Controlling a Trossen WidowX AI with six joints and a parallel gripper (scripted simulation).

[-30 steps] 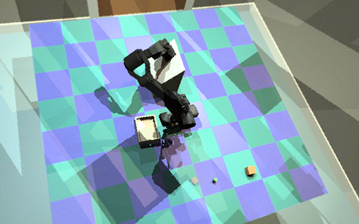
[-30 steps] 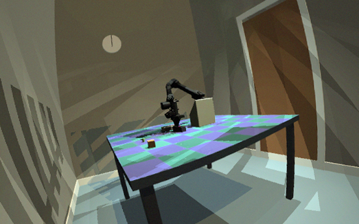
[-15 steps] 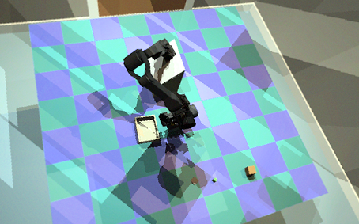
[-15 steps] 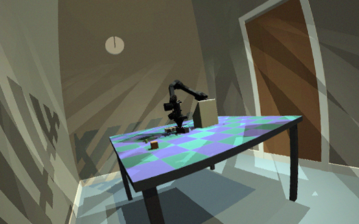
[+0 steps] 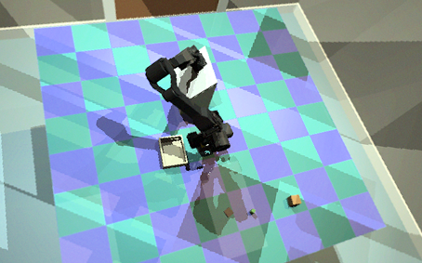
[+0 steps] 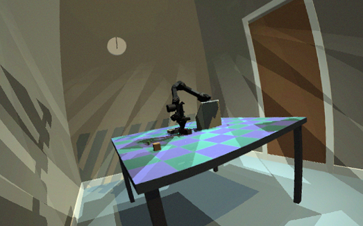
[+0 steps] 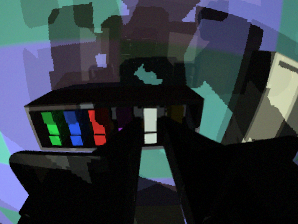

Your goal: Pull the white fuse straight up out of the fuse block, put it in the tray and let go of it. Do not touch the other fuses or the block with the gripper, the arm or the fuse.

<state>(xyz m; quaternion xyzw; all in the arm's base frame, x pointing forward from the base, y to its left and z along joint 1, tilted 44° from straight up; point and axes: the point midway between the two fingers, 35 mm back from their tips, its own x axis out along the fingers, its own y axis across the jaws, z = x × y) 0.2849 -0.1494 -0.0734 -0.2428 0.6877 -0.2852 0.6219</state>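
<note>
Right now my gripper tip is 1 cm above the white fuse. Round my gripper tip: cream tray: 15 cm to the right, 3 cm below, 2 cm behind; then green piece: 33 cm ahead, 7 cm to the left, 2 cm below.
</note>
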